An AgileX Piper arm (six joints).
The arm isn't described. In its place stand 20 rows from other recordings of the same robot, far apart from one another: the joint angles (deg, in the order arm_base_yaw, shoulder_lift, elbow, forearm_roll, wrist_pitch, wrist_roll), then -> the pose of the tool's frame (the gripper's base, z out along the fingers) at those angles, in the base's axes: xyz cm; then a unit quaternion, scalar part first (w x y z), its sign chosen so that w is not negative.
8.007, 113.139, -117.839, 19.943, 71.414, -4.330 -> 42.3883, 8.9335, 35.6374, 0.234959, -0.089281, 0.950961, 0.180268
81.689, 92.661, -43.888, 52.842, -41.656, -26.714 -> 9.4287, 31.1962, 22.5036, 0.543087, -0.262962, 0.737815, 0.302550
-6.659, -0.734, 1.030, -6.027, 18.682, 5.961 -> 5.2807, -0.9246, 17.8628, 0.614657, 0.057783, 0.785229, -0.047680
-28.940, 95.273, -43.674, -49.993, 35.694, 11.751 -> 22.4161, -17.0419, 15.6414, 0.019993, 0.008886, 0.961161, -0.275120
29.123, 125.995, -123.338, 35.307, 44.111, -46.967 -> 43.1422, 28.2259, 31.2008, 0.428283, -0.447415, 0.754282, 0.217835
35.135, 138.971, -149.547, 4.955, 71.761, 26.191 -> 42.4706, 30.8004, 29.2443, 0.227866, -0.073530, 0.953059, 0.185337
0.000, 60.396, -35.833, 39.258, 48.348, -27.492 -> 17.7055, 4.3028, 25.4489, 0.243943, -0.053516, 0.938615, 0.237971
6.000, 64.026, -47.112, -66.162, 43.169, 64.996 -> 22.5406, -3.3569, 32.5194, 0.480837, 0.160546, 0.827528, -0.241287
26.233, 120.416, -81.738, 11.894, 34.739, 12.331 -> 38.2073, 20.0191, 14.2523, 0.151338, -0.046192, 0.978637, 0.131273
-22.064, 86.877, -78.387, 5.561, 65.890, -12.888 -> 28.7414, -10.7811, 32.8968, 0.184630, 0.090142, 0.978627, -0.008740
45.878, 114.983, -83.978, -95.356, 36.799, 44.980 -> 35.7111, 29.0272, 24.5091, 0.516891, -0.476455, 0.650715, -0.287027
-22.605, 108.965, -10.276, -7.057, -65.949, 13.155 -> 20.1482, -7.2831, 8.3556, 0.517116, 0.214234, 0.828637, -0.007479
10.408, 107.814, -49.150, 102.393, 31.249, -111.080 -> 32.9701, 10.7437, 13.4400, 0.351382, -0.229663, 0.870996, 0.255250
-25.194, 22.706, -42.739, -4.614, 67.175, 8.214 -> 3.3005, -2.2983, 33.2823, 0.394864, 0.263255, 0.874558, -0.099635
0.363, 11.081, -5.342, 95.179, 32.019, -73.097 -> 5.8200, 4.8421, 23.7260, 0.641687, -0.063918, 0.691000, 0.326606
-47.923, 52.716, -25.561, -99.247, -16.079, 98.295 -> 13.8841, -11.6661, 26.0137, 0.533468, 0.261791, 0.795791, -0.116596
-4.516, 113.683, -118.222, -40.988, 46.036, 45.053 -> 45.8113, -7.9278, 39.1032, 0.511353, 0.256581, 0.802853, -0.167665
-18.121, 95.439, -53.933, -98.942, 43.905, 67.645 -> 30.2195, -16.4487, 23.7830, 0.288465, 0.073067, 0.815888, -0.495757
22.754, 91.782, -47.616, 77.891, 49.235, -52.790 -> 24.3764, 17.5316, 21.3991, 0.135291, -0.157177, 0.862029, 0.462491
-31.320, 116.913, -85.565, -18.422, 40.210, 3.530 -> 36.1315, -24.1588, 18.4941, 0.164368, 0.195258, 0.951733, -0.170476
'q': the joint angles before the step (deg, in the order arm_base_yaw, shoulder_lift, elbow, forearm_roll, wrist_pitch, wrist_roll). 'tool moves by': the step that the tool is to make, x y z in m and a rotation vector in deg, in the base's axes. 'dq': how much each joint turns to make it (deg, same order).
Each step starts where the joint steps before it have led.
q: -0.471 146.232 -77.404 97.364 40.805 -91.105
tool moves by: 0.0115 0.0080 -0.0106 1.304 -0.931 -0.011
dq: 0.979 3.292 -4.311 1.256 0.701 0.284
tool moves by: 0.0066 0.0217 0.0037 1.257 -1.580 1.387
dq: 2.763 0.580 -2.235 1.666 0.405 0.154
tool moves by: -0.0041 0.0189 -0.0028 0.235 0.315 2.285
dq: 2.443 0.494 -0.260 0.166 0.138 0.131
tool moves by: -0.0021 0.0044 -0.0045 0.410 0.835 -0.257
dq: 0.613 0.632 -0.007 0.819 -0.007 0.245
